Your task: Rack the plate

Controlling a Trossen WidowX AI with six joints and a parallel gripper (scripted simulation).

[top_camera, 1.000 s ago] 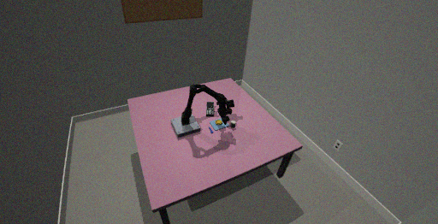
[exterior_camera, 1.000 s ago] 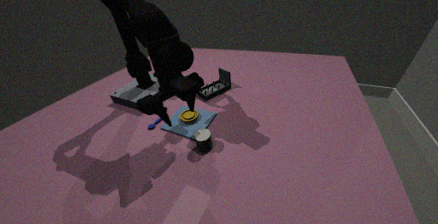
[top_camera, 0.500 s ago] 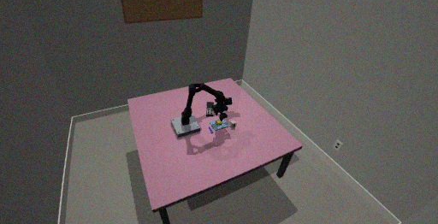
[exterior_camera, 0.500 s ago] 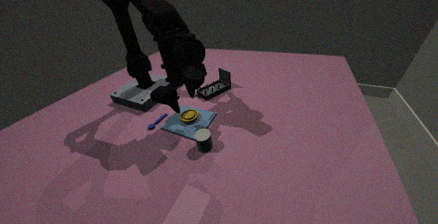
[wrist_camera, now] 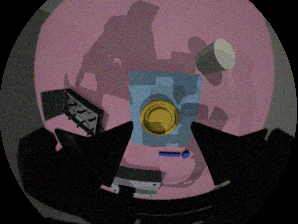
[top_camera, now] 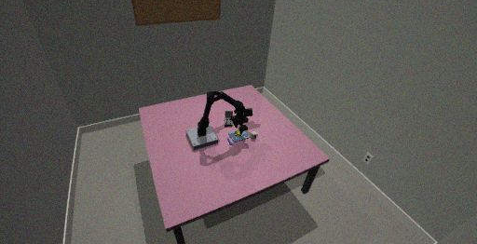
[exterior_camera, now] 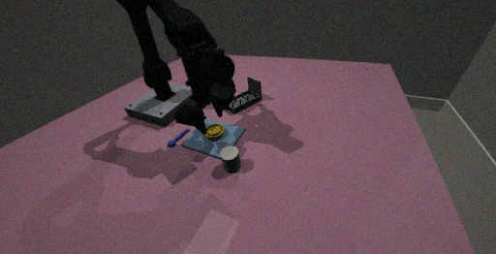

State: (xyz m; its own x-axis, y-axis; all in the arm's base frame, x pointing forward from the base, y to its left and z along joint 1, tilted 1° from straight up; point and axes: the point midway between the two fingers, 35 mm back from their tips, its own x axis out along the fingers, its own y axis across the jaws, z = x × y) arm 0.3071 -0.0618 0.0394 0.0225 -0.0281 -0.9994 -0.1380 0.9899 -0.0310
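Right now my gripper tip is 30 mm above the yellow plate. From my gripper tip the other things lie so: dish rack 20 mm behind, 190 mm to the left, 20 mm below; then blue spoon 100 mm behind, 70 mm to the right, 40 mm below; then blue mat 10 mm to the right, 40 mm below.
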